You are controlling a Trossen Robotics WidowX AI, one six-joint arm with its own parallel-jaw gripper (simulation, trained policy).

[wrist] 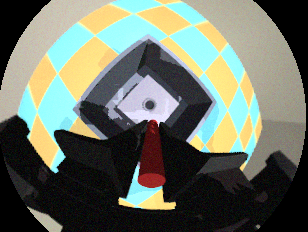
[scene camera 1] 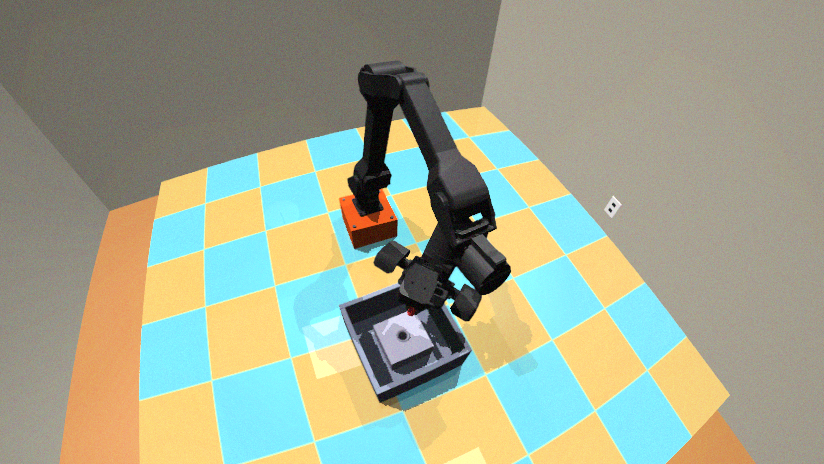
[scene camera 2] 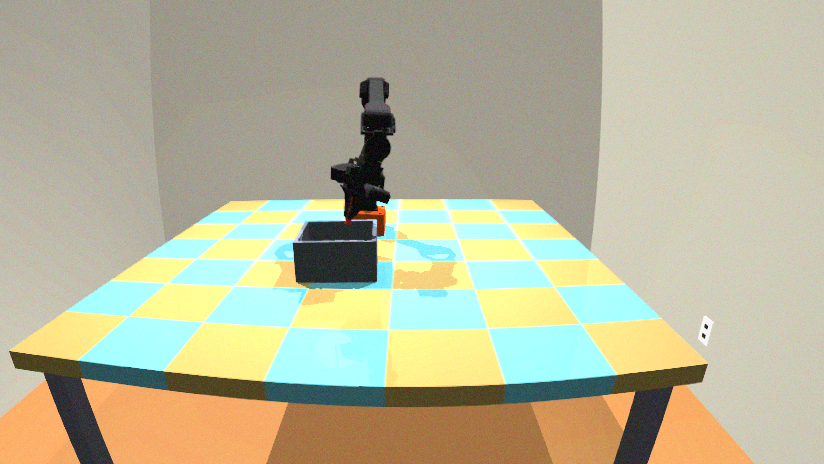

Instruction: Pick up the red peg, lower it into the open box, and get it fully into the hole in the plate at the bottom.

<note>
In view: the gripper (scene camera 1: pixel 411 311), a dark grey box (scene camera 1: pixel 450 349) and a red peg (wrist: pixel 150 174).
The dark grey box also shows in the wrist view (wrist: pixel 97 107). The gripper also shows in the wrist view (wrist: pixel 153 124) and in scene camera 2 (scene camera 2: pixel 347 218).
</note>
